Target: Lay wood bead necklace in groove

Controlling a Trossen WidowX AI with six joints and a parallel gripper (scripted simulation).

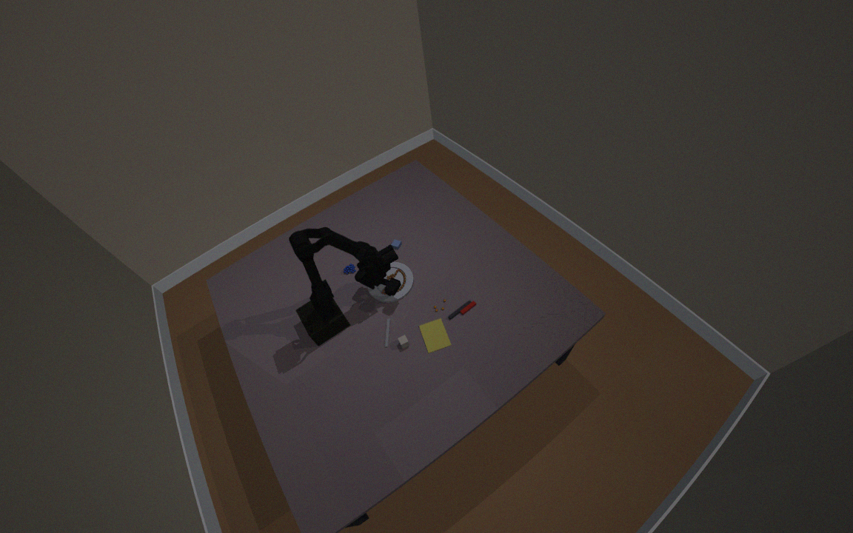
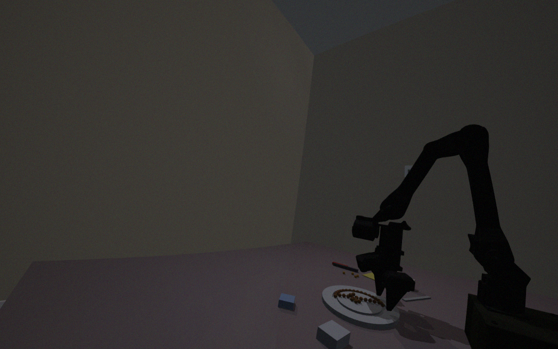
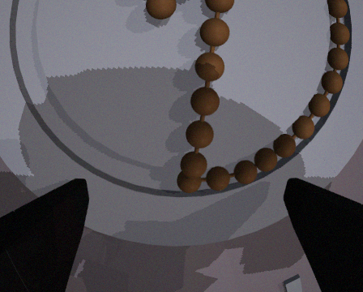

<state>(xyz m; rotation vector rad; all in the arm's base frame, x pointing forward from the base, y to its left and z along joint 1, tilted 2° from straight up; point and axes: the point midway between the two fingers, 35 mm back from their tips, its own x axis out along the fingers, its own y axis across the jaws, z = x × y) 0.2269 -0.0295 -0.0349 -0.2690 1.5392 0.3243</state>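
The round bead board lies 60 mm ahead of my gripper tip, 30 mm to the left of it and 10 mm below it. The rest, counted from my gripper tip: small white cube 70 mm behind, 240 mm to the right; grey block 70 mm ahead, 210 mm to the left, 10 mm below; thin stick 90 mm behind, 150 mm to the right, 20 mm below.
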